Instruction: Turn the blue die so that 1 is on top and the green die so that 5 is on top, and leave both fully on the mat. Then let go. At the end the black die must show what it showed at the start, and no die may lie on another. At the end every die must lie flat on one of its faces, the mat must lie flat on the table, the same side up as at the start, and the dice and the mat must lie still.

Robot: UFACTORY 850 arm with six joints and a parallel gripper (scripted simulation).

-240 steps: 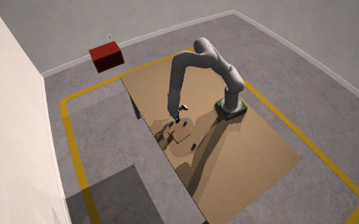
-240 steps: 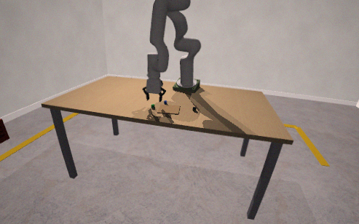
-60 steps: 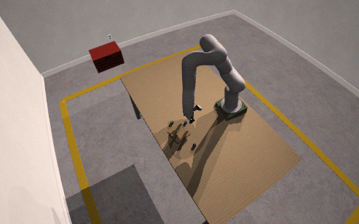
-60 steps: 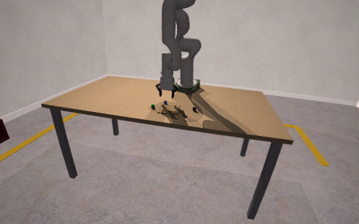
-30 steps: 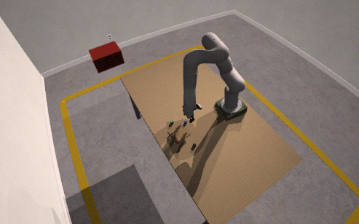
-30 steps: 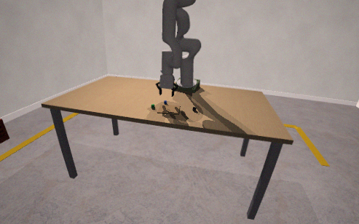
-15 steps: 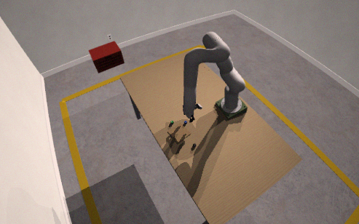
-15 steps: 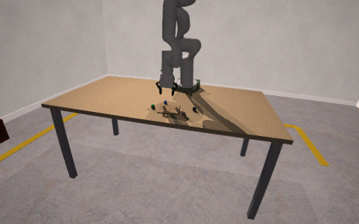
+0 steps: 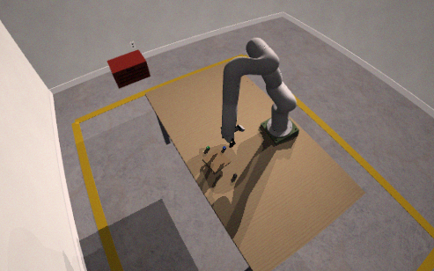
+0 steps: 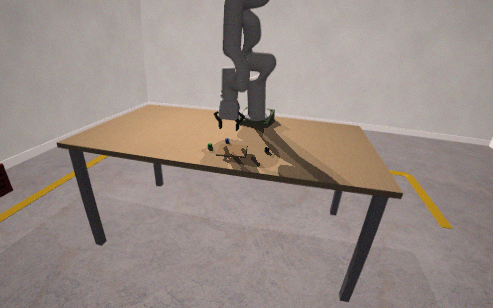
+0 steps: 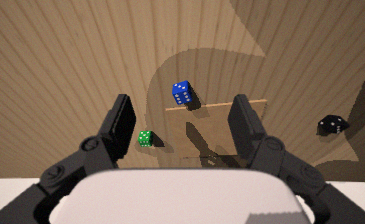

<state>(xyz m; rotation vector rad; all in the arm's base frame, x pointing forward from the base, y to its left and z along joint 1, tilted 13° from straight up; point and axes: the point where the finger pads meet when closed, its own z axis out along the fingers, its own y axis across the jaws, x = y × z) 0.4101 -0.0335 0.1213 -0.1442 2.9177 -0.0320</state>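
The black die is 60 mm ahead of my hand, 230 mm to the left of it and 60 mm below it. The rest, counted from my hand: mat (120 mm ahead, 70 mm to the left, 70 mm below); green die (130 mm ahead, 50 mm to the right, 60 mm below); blue die (30 mm ahead, 60 mm below).
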